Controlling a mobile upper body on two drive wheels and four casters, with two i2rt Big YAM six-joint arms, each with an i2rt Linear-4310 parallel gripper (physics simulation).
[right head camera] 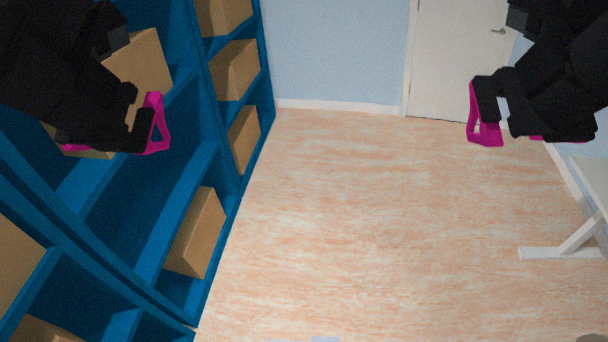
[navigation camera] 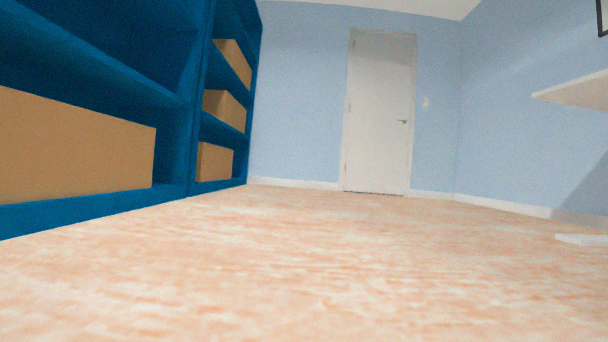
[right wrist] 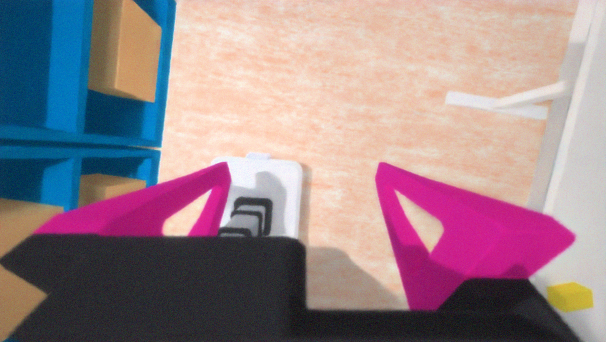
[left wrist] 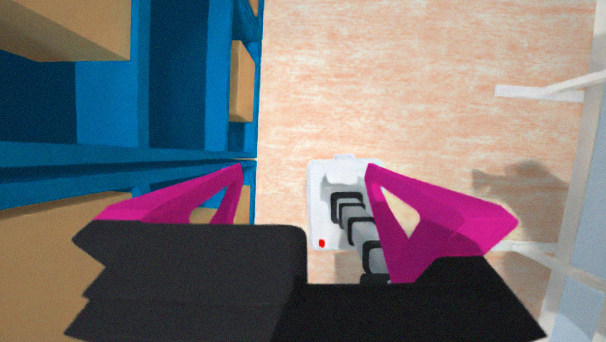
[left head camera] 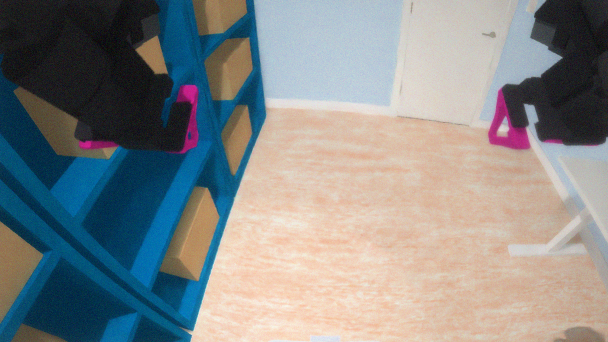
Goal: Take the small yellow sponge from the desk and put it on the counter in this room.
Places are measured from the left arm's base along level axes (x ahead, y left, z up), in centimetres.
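Pixels of known places: left gripper, fingertip midpoint: (right head camera: 140,142) (left wrist: 303,170) (left head camera: 162,140); right gripper, fingertip midpoint: (right head camera: 500,135) (right wrist: 303,170) (left head camera: 517,137).
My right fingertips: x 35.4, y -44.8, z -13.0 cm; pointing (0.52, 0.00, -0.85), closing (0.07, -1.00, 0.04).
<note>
Behind a point stands the place of what it marks.
The small yellow sponge (right wrist: 571,296) {x -5.5, y -141.9, z -64.5 cm} lies on the white desk (right wrist: 582,200) {x 27.3, y -146.6, z -69.0 cm} at the lower right of the right wrist view, outside the right finger. The desk also shows at the right edge of the left head view (left head camera: 592,185), the right head view (right head camera: 590,172) and the navigation view (navigation camera: 575,92). My right gripper (left head camera: 542,145) (right head camera: 522,141) {x 35.4, y -44.8, z -13.0 cm} (right wrist: 303,170) {x 35.4, y -44.8, z -13.0 cm} is open and empty, to the left of the desk and apart from the sponge. My left gripper (left head camera: 140,148) {x 34.1, y 0.3, z -13.3 cm} (right head camera: 115,150) (left wrist: 303,170) {x 34.1, y 0.3, z -13.3 cm} is open and empty, in front of the blue shelves. I cannot make out a counter.
A blue shelf unit (left head camera: 172,185) {x 90.8, y 50.4, z -87.6 cm} (right head camera: 177,187) {x 89.4, y 49.9, z -87.7 cm} (left wrist: 142,85) {x 55.0, y 43.7, z -43.3 cm} (navigation camera: 192,115) {x 125.2, y 37.2, z -93.9 cm} with several cardboard boxes stands close on the left. A white door (left head camera: 450,60) {x 218.6, y -124.9, z -77.7 cm} (navigation camera: 380,110) {x 218.8, y -124.5, z -37.3 cm} is in the far wall. A white desk foot (left head camera: 535,250) (right wrist: 465,100) stands on the floor at the right.
</note>
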